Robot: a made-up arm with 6 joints.
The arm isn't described. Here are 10 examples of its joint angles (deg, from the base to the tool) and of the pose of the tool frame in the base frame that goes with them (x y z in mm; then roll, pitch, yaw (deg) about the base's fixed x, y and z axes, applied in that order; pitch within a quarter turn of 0, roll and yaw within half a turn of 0).
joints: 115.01 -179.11 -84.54 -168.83 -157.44 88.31
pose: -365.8 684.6 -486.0 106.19 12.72 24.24
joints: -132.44 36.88 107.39 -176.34 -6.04 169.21
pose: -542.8 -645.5 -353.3 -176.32 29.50 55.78
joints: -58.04 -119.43 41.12 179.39 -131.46 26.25
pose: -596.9 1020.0 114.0 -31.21 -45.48 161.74
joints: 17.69 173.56 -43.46 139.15 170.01 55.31
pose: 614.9 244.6 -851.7 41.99 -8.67 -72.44
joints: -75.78 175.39 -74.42 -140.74 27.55 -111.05
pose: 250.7 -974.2 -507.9 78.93 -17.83 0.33
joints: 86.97 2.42 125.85 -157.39 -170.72 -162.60
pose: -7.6 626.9 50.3 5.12 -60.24 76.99
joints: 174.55 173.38 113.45 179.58 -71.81 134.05
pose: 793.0 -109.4 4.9 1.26 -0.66 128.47
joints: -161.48 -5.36 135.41 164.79 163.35 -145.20
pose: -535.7 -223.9 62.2 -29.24 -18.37 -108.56
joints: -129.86 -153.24 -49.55 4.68 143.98 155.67
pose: -2.0 -63.7 -1075.1 -36.29 49.95 3.12
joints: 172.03 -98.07 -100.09 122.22 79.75 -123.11
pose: 97.3 -136.0 -813.1 90.48 48.40 -41.25
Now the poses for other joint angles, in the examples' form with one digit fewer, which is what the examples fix.
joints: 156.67 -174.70 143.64 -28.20 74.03 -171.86
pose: 408 -162 473 -26.8 -41.1 -23.6
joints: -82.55 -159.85 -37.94 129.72 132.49 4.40
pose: 111 -127 -1095 13.6 -35.9 141.9
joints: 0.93 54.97 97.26 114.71 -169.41 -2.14
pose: 730 29 -343 26.2 21.7 -108.4
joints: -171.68 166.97 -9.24 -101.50 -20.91 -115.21
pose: -454 -138 -1262 -175.1 -26.5 -132.1
